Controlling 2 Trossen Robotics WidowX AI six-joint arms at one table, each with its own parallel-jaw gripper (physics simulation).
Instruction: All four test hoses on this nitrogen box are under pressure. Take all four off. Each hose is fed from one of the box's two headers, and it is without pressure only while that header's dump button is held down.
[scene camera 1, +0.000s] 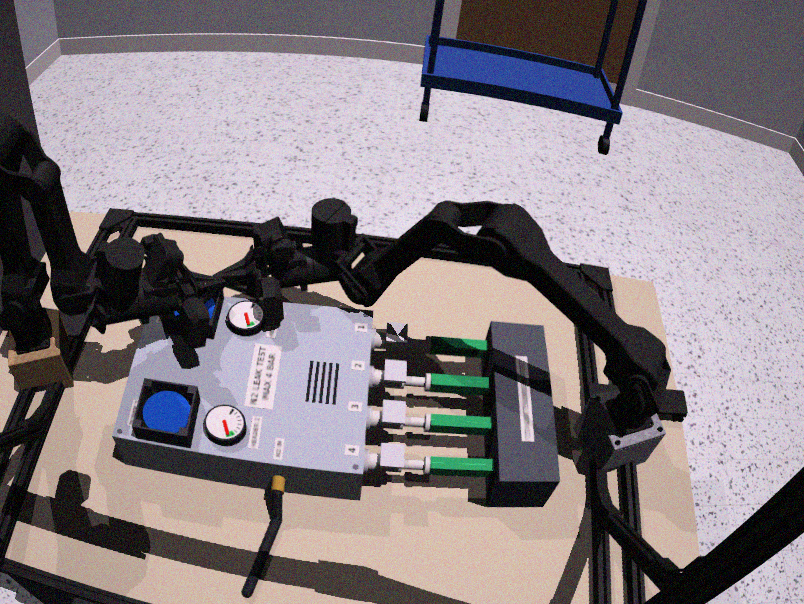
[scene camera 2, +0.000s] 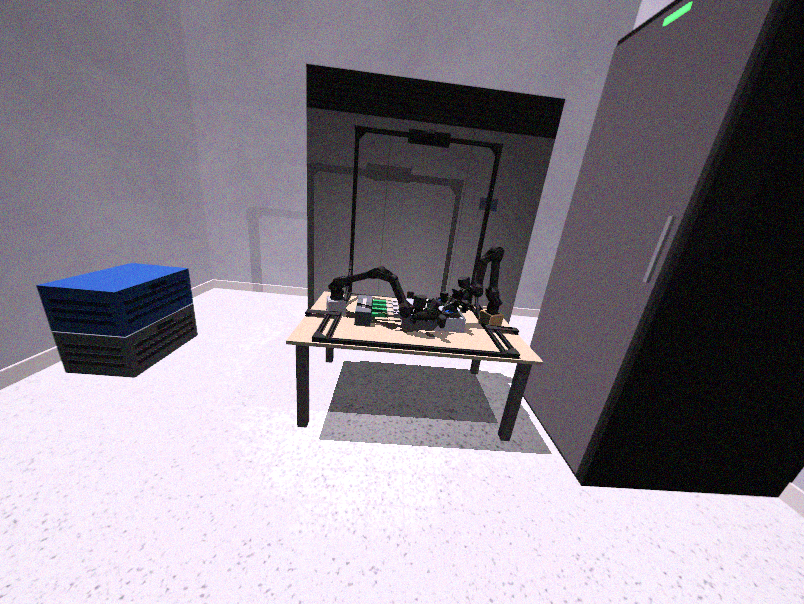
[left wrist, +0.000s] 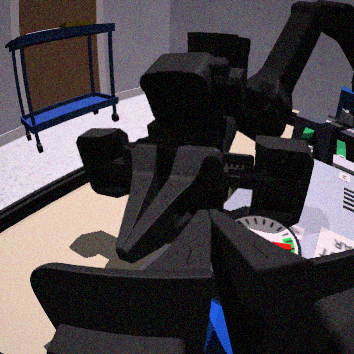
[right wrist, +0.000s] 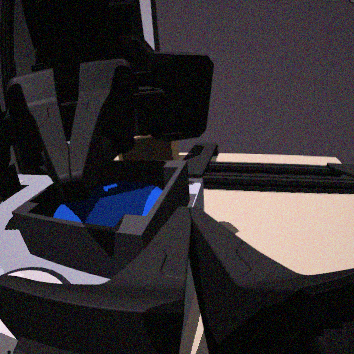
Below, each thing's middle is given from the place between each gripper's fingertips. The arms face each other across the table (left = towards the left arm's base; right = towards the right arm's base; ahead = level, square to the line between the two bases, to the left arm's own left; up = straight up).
Labels:
Right now my right hand is 13 cm past the dark manifold block (scene camera 1: 523, 444), 47 cm to the left of it and 7 cm above it.
My left gripper is now 100 mm past the dark manifold block, 440 mm to the left of it and 90 mm above it.

